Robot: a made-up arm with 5 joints.
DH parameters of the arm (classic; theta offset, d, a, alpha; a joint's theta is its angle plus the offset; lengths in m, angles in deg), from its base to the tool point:
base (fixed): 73.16 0 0.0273 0
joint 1: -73.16 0.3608 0.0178 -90
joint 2: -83.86 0 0.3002 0
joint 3: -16.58 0 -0.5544 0
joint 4: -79.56 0.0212 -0.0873 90
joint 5: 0 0.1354 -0.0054 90
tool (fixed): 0 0.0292 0 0
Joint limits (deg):
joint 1: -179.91..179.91
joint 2: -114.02..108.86
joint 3: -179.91..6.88
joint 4: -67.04..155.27
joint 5: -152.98..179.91
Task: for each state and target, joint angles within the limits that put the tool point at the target. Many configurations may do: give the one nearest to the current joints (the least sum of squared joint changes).
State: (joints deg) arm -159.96 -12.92 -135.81 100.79 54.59
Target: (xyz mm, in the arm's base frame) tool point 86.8 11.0 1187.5
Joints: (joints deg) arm -179.91 -34.38 -145.68 106.65 88.93
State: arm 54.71 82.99 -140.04 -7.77 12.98
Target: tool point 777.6 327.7 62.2
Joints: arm 21.98 64.08 -95.06 -32.22 13.31
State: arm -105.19 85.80 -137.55 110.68 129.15
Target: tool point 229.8 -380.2 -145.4
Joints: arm -65.81 86.42 -107.65 127.55 130.11
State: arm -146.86 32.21 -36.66 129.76 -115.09
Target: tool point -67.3 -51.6 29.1
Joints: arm -154.33 37.96 -32.74 125.98 -112.76
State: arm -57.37 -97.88 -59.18 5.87 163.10
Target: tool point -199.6 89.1 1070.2
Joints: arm -4.43 -94.63 -66.51 5.20 159.87
